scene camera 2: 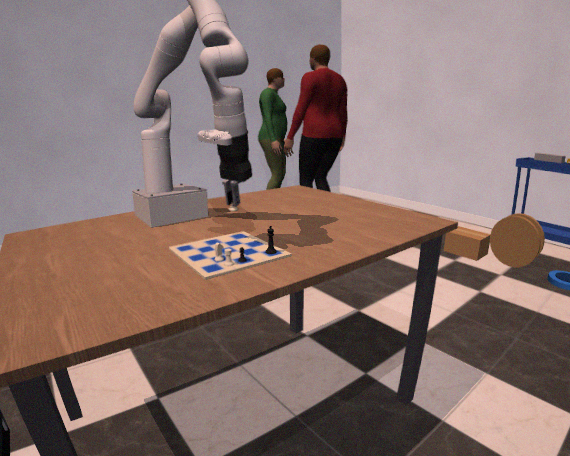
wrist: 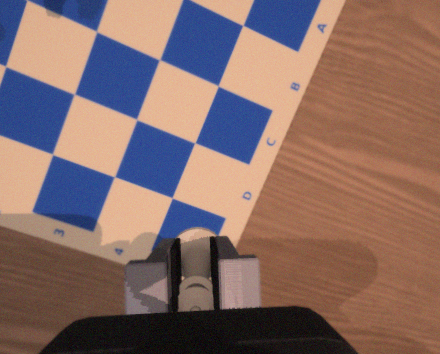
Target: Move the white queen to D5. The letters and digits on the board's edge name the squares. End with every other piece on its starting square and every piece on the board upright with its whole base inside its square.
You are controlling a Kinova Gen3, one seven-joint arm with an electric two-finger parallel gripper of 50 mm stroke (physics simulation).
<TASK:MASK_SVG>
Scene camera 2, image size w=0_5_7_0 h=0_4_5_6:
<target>gripper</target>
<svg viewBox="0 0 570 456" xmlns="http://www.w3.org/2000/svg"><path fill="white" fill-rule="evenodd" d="M248 135L232 139L231 145L217 145L218 155L221 160L219 167L220 176L222 179L225 179L222 181L222 184L224 184L226 204L230 205L233 202L233 207L240 204L238 184L252 177L252 167L248 159Z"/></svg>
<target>chessboard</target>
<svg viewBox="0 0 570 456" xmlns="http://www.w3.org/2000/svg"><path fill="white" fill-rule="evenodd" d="M292 256L291 253L274 246L275 254L267 254L268 242L244 231L169 247L172 253L205 280ZM225 249L231 249L231 260L234 262L232 266L224 265L226 261ZM240 247L244 248L244 257L247 259L246 262L238 262L240 258ZM216 243L224 246L222 249L223 261L215 261Z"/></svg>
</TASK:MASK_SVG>
